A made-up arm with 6 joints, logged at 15 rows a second.
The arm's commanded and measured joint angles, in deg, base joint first. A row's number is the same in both.
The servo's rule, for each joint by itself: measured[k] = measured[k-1] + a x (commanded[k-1-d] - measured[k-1]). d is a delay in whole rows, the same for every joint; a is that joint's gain. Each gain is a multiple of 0.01, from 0.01 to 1. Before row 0 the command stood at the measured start. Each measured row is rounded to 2 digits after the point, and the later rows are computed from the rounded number. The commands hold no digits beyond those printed.
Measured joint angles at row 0:
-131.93, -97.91, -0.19, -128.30, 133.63, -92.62
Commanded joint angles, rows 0 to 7:
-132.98, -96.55, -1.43, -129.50, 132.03, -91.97
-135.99, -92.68, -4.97, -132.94, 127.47, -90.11
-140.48, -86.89, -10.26, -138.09, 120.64, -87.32
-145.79, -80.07, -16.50, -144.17, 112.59, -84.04
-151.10, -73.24, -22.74, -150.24, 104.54, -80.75
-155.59, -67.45, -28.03, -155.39, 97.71, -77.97
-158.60, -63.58, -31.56, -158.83, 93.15, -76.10
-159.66, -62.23, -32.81, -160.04, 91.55, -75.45
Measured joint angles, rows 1 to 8:
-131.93, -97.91, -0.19, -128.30, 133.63, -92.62
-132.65, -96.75, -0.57, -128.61, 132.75, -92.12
-134.95, -93.29, -1.93, -129.74, 129.85, -90.57
-138.77, -87.85, -4.51, -131.91, 124.78, -88.07
-143.61, -81.24, -8.23, -135.10, 118.08, -84.97
-148.78, -74.44, -12.73, -139.04, 110.63, -81.72
-153.48, -68.50, -17.47, -143.29, 103.52, -78.83
-157.01, -64.32, -21.84, -147.33, 97.82, -76.73
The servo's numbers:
d 1
a 0.69 0.85 0.31 0.26 0.55 0.77

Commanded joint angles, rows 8 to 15:
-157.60, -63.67, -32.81, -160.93, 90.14, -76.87
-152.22, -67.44, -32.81, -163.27, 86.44, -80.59
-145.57, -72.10, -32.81, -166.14, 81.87, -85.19
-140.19, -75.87, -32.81, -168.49, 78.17, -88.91
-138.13, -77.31, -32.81, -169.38, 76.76, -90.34
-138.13, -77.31, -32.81, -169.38, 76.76, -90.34
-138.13, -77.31, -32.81, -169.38, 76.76, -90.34
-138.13, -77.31, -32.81, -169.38, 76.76, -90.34
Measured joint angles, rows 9 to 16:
-158.84, -62.54, -25.24, -150.63, 94.37, -75.74
-157.98, -63.50, -27.59, -153.31, 92.04, -76.61
-154.01, -66.85, -29.21, -155.90, 88.96, -79.67
-148.19, -71.31, -30.33, -158.56, 85.06, -83.92
-142.67, -75.19, -31.10, -161.14, 81.27, -87.76
-139.54, -76.99, -31.63, -163.28, 78.79, -89.75
-138.57, -77.26, -32.00, -164.87, 77.67, -90.20
-138.27, -77.30, -32.25, -166.04, 77.17, -90.31

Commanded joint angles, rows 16 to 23:
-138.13, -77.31, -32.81, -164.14, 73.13, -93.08
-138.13, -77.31, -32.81, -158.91, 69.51, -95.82
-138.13, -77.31, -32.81, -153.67, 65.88, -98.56
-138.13, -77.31, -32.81, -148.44, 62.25, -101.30
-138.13, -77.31, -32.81, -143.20, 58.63, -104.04
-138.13, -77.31, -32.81, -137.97, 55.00, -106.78
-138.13, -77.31, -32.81, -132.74, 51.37, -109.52
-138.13, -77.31, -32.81, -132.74, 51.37, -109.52
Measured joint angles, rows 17 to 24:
-138.17, -77.31, -32.42, -166.91, 76.94, -90.33
-138.14, -77.31, -32.54, -166.19, 74.84, -92.45
-138.13, -77.31, -32.62, -164.30, 71.91, -95.04
-138.13, -77.31, -32.68, -161.54, 68.59, -97.75
-138.13, -77.31, -32.72, -158.13, 65.10, -100.48
-138.13, -77.31, -32.75, -154.25, 61.54, -103.22
-138.13, -77.31, -32.77, -150.02, 57.94, -105.96
-138.13, -77.31, -32.78, -145.53, 54.33, -108.70

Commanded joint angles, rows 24 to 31:
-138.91, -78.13, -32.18, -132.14, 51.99, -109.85
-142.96, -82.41, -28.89, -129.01, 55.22, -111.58
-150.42, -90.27, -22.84, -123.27, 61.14, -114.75
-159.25, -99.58, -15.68, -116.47, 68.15, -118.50
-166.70, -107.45, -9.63, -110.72, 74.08, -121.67
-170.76, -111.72, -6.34, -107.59, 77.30, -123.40
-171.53, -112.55, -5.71, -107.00, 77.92, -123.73
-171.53, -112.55, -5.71, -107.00, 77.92, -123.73
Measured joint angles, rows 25 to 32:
-138.13, -77.31, -32.79, -142.20, 52.70, -109.33
-138.67, -78.01, -32.60, -139.58, 52.31, -109.73
-141.63, -81.75, -31.45, -136.83, 53.91, -111.15
-147.70, -88.99, -28.78, -133.30, 57.89, -113.92
-155.67, -97.99, -24.72, -128.92, 63.53, -117.45
-163.28, -106.03, -20.04, -124.19, 69.33, -120.70
-168.44, -110.87, -15.79, -119.87, 73.71, -122.78
-170.57, -112.30, -12.67, -116.52, 76.03, -123.51

